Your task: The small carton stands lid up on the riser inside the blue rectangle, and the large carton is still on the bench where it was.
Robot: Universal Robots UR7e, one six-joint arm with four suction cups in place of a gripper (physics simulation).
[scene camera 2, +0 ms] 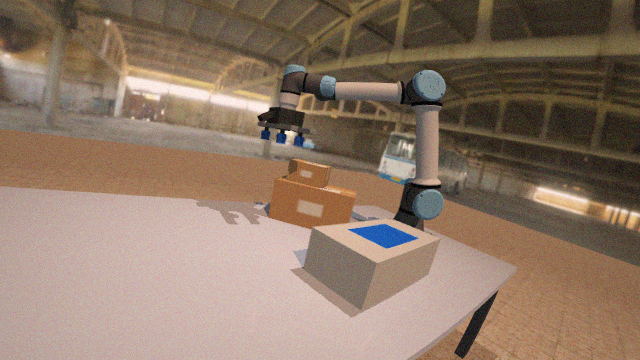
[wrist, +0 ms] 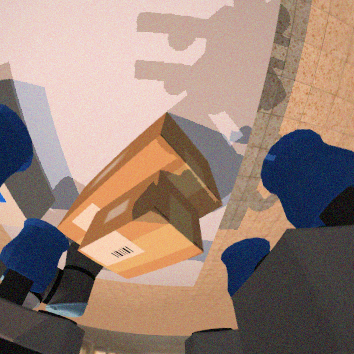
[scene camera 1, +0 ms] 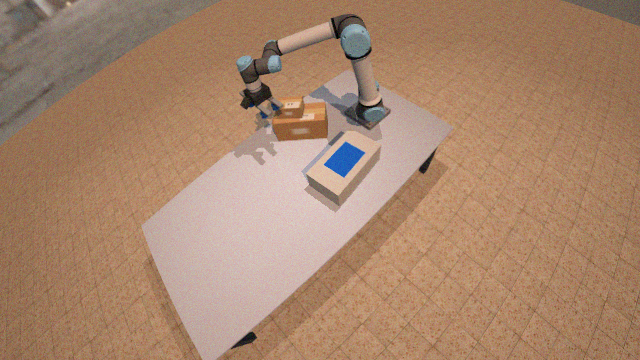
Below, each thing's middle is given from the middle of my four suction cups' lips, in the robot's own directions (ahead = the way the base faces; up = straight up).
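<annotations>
Small carton (scene camera 2: 301, 171): my suction cup is 110 mm above it, 140 mm past it and 20 mm to the right of it. Large carton (scene camera 2: 295, 203): 220 mm below my suction cup, 170 mm behind it and 50 mm to the left of it. Beige riser (scene camera 2: 364, 262): 240 mm below my suction cup, 460 mm to the left of it, 130 mm behind it.
</annotations>
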